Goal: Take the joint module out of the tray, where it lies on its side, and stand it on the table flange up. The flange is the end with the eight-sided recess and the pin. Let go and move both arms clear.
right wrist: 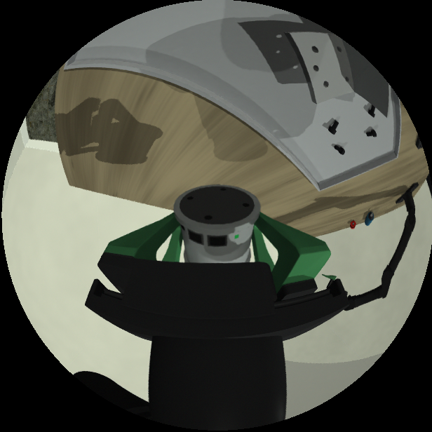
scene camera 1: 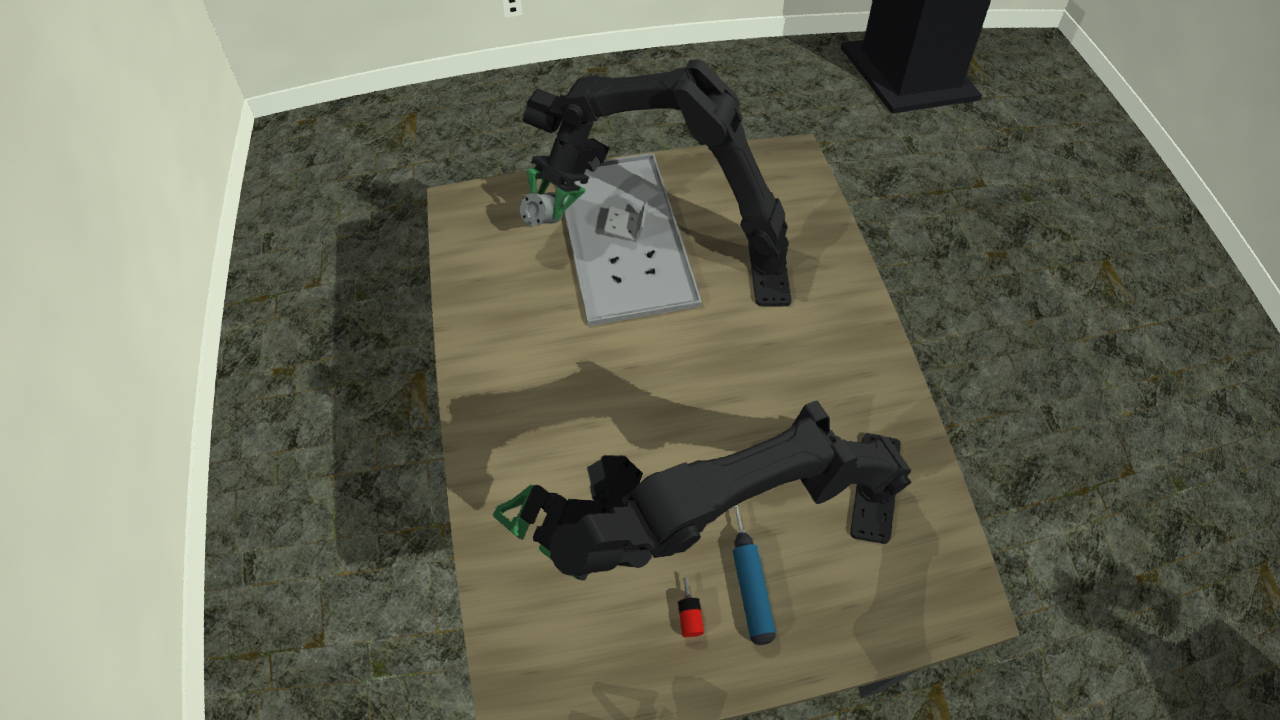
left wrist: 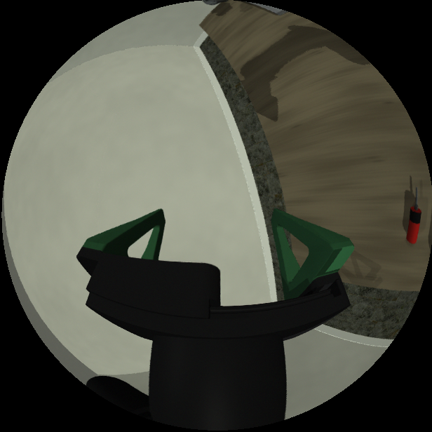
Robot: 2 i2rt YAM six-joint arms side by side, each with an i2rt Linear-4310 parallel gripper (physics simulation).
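Places are measured from the left arm's base along level axes (x left, y back, z up), in centimetres.
Pixels of known places: left gripper, between the fingertips: [scene camera 1: 518, 529]; right gripper, between the fingertips: [scene camera 1: 544, 212]; left arm's base, origin of its link: [scene camera 1: 875, 488]; right arm's base, origin of its link: [scene camera 1: 768, 266].
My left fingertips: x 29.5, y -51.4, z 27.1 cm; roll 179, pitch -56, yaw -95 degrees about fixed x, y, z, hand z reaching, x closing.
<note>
For each thing: its top centre in the pictures, then the offset to it from my left fingertips. "spot": a spot on its surface instead. Level surfaces: height alone.
- joint module, centre of its top: [scene camera 1: 539, 192] dx -67.9, dy -19.5, dz -11.3 cm
- table, height of its surface: dz -27.1 cm
- tray, a spot on its surface: [scene camera 1: 640, 315] spot: dx -54.8, dy +3.3, dz -26.4 cm
- red screwdriver, centre of its top: [scene camera 1: 689, 603] dx -1.9, dy +23.8, dz -23.7 cm
- larger blue screwdriver, a spot on its surface: [scene camera 1: 753, 591] spot: dx -5.7, dy +33.2, dz -23.0 cm
The joint module [scene camera 1: 537, 208] [right wrist: 217, 205], a short grey cylinder, is off the tray, held above the table [scene camera 1: 510, 340] just left of the tray [scene camera 1: 640, 315] [right wrist: 357, 172] in scene camera 1. A pale end with a round recess and small holes faces that camera; I cannot make out a pin. In the right wrist view its dark end with several holes faces the camera. My right gripper [scene camera 1: 547, 205] [right wrist: 216, 215] is shut on the module's sides. My left gripper [scene camera 1: 522, 538] [left wrist: 217, 214] is open and empty, over the table's left edge near the bottom of scene camera 1.
The tray holds a pale angled bracket [scene camera 1: 623, 222] [right wrist: 327, 55] and several black screws [scene camera 1: 650, 271] [right wrist: 370, 132]. A red screwdriver [scene camera 1: 691, 619] [left wrist: 413, 231] [right wrist: 352, 224] and a larger blue screwdriver [scene camera 1: 753, 591] [right wrist: 369, 218] lie below the left arm in scene camera 1.
</note>
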